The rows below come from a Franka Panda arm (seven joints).
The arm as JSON. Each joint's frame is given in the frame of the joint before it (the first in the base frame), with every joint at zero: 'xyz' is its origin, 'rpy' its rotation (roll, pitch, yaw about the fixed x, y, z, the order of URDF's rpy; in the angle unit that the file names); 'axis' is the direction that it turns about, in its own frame. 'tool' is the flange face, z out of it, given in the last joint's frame.
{
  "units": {
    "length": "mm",
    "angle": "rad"
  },
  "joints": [
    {
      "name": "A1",
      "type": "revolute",
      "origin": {
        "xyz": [
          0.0,
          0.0,
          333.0
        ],
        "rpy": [
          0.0,
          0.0,
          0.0
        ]
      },
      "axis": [
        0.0,
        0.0,
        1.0
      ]
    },
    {
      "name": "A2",
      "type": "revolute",
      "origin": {
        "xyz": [
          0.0,
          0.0,
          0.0
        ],
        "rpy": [
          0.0,
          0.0,
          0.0
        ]
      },
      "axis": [
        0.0,
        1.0,
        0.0
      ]
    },
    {
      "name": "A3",
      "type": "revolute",
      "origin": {
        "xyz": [
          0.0,
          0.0,
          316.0
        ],
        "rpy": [
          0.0,
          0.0,
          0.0
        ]
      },
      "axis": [
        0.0,
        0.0,
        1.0
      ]
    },
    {
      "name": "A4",
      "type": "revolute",
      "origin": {
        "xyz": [
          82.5,
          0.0,
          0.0
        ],
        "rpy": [
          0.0,
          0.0,
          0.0
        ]
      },
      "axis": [
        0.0,
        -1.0,
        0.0
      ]
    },
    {
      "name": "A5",
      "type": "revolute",
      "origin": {
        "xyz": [
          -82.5,
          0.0,
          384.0
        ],
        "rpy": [
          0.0,
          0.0,
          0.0
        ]
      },
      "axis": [
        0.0,
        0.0,
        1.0
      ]
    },
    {
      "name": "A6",
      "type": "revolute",
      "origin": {
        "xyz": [
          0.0,
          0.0,
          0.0
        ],
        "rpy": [
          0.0,
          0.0,
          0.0
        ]
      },
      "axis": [
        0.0,
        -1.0,
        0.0
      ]
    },
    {
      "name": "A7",
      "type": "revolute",
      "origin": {
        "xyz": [
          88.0,
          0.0,
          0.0
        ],
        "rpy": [
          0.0,
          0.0,
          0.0
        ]
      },
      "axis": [
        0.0,
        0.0,
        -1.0
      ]
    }
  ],
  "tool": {
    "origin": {
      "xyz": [
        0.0,
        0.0,
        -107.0
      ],
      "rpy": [
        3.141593,
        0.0,
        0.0
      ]
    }
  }
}
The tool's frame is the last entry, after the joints.
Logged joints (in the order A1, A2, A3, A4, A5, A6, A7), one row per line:
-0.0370, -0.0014, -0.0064, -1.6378, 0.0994, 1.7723, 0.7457
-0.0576, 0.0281, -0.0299, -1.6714, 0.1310, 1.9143, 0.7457
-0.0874, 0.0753, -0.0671, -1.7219, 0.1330, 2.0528, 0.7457
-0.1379, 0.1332, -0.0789, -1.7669, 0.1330, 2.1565, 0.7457
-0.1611, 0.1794, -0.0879, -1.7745, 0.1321, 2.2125, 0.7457
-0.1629, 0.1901, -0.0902, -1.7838, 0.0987, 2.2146, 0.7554
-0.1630, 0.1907, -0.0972, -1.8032, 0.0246, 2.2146, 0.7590
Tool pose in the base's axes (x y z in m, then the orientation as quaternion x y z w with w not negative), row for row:
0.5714, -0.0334, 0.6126, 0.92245, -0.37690, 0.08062, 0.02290
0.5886, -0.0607, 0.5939, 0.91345, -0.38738, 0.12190, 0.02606
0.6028, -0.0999, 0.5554, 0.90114, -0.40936, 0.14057, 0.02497
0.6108, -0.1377, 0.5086, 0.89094, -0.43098, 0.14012, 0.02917
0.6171, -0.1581, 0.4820, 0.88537, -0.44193, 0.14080, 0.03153
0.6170, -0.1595, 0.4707, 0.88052, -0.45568, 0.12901, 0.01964
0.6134, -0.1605, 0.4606, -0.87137, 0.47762, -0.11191, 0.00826
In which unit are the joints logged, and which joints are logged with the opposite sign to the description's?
The joints are logged in radians. Opposite sign: A5.
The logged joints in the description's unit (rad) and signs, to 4 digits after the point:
-0.0370, -0.0014, -0.0064, -1.6378, -0.0994, 1.7723, 0.7457
-0.0576, 0.0281, -0.0299, -1.6714, -0.1310, 1.9143, 0.7457
-0.0874, 0.0753, -0.0671, -1.7219, -0.1330, 2.0528, 0.7457
-0.1379, 0.1332, -0.0789, -1.7669, -0.1330, 2.1565, 0.7457
-0.1611, 0.1794, -0.0879, -1.7745, -0.1321, 2.2125, 0.7457
-0.1629, 0.1901, -0.0902, -1.7838, -0.0987, 2.2146, 0.7554
-0.1630, 0.1907, -0.0972, -1.8032, -0.0246, 2.2146, 0.7590

